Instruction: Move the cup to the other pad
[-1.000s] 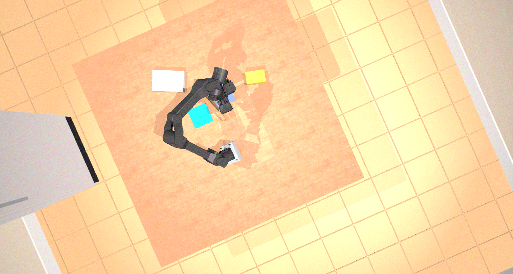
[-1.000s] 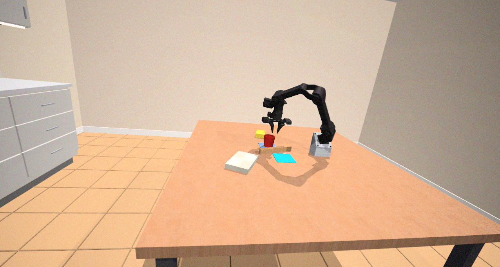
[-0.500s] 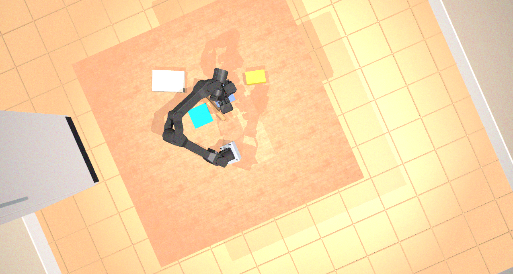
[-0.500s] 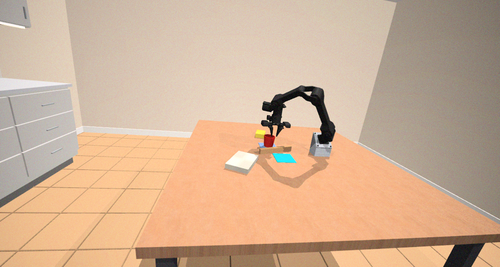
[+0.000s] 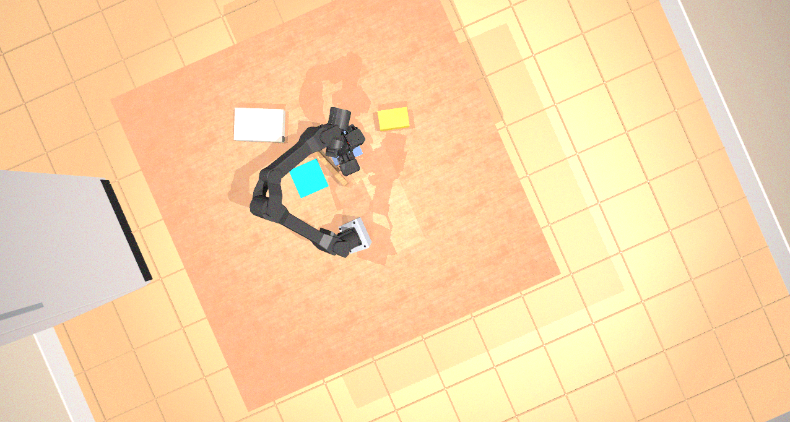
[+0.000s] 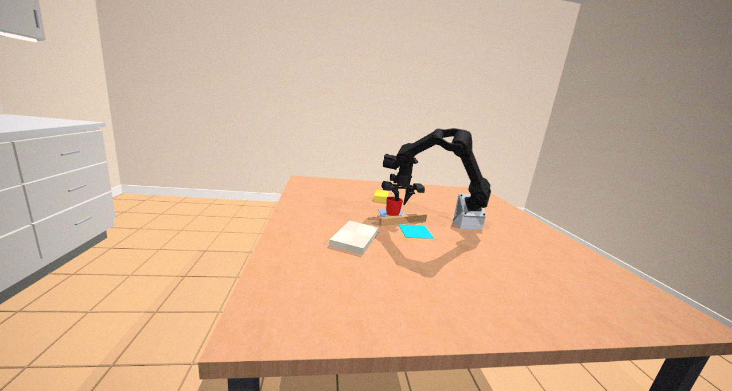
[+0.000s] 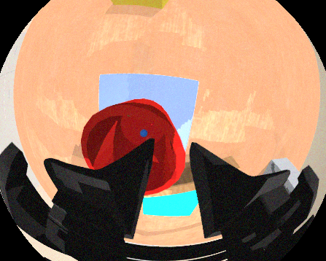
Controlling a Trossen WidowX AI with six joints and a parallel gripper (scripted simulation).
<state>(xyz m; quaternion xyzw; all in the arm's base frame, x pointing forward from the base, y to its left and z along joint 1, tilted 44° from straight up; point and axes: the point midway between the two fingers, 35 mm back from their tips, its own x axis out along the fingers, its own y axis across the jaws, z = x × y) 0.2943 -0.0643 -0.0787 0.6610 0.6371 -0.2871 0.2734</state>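
My gripper tip is 3 cm short of the red cup and 1 cm above it. From my gripper tip the other things lie so: cyan pad 17 cm to the left, 6 cm below, 2 cm behind; pale blue pad 6 cm below, 3 cm ahead; wooden bar 9 cm to the left, 4 cm below, 1 cm ahead.
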